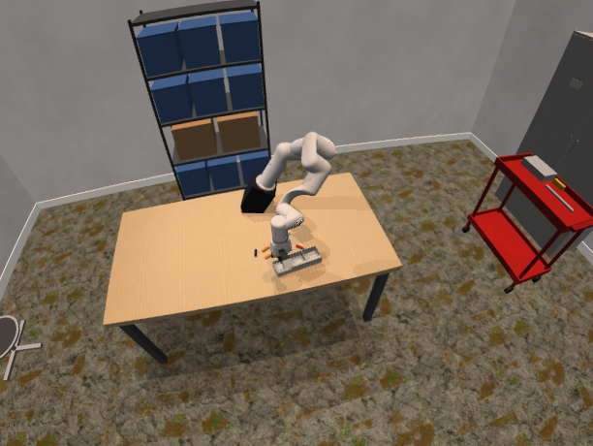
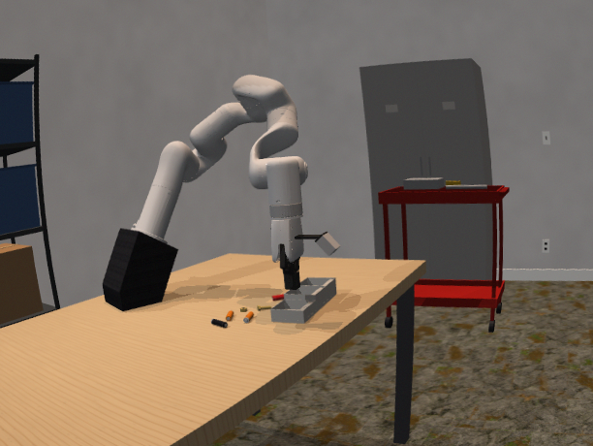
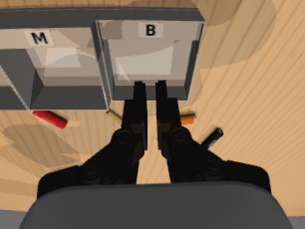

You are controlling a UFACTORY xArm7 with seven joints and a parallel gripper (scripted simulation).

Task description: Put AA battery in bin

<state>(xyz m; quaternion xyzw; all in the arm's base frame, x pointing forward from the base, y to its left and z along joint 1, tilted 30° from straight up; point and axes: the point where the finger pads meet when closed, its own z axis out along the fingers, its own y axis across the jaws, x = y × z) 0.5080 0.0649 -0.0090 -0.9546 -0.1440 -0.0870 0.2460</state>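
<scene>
My hand is 2 cm past the bin tray, 8 cm to the right of it and 7 cm above it. The rest, counted from my hand: brass bolt (11 cm behind, 1 cm to the left, 9 cm below); then brass nut (15 cm behind, 2 cm to the right, 9 cm below); then red AA battery (13 cm behind, 11 cm to the left, 9 cm below).
</scene>
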